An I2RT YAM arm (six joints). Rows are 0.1 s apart.
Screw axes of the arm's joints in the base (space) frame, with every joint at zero. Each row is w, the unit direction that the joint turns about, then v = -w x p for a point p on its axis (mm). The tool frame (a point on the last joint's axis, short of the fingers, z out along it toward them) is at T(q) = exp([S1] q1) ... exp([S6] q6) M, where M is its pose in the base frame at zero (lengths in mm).
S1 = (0, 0, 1, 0.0, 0.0, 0.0)
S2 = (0, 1, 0, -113.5, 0.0, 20.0)
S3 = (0, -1, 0, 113.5, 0.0, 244.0)
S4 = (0, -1, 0, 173.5, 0.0, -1.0)
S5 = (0, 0, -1, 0.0, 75.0, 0.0)
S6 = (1, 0, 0, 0.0, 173.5, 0.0)
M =
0 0 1 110.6
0 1 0 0.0
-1 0 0 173.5
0 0 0 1
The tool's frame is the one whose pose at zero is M.
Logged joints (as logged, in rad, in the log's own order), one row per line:
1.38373 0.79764 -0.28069 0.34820 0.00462 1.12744
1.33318 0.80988 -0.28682 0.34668 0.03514 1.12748
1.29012 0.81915 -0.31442 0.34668 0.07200 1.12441
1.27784 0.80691 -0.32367 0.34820 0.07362 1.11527
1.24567 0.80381 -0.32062 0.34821 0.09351 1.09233
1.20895 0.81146 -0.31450 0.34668 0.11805 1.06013
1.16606 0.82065 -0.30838 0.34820 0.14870 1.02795
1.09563 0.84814 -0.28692 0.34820 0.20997 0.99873
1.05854 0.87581 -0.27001 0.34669 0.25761 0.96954
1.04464 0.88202 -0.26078 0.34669 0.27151 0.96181
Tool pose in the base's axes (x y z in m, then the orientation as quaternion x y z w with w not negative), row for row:
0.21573 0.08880 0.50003 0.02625 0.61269 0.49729 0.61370
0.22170 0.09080 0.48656 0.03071 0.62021 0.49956 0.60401
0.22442 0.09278 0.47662 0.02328 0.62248 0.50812 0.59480
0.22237 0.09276 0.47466 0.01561 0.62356 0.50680 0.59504
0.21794 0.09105 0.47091 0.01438 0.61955 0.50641 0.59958
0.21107 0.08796 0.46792 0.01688 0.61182 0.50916 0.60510
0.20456 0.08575 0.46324 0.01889 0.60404 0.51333 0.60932
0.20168 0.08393 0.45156 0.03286 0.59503 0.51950 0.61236
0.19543 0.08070 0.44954 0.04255 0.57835 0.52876 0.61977
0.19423 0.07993 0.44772 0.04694 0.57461 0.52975 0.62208
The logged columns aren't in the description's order. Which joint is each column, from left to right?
Columns, left to right: q3, q6, q5, q1, q4, q2.
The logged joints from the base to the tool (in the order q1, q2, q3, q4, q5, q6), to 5 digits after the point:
0.34820 1.12744 1.38373 0.00462 -0.28069 0.79764
0.34668 1.12748 1.33318 0.03514 -0.28682 0.80988
0.34668 1.12441 1.29012 0.07200 -0.31442 0.81915
0.34820 1.11527 1.27784 0.07362 -0.32367 0.80691
0.34821 1.09233 1.24567 0.09351 -0.32062 0.80381
0.34668 1.06013 1.20895 0.11805 -0.31450 0.81146
0.34820 1.02795 1.16606 0.14870 -0.30838 0.82065
0.34820 0.99873 1.09563 0.20997 -0.28692 0.84814
0.34669 0.96954 1.05854 0.25761 -0.27001 0.87581
0.34669 0.96181 1.04464 0.27151 -0.26078 0.88202

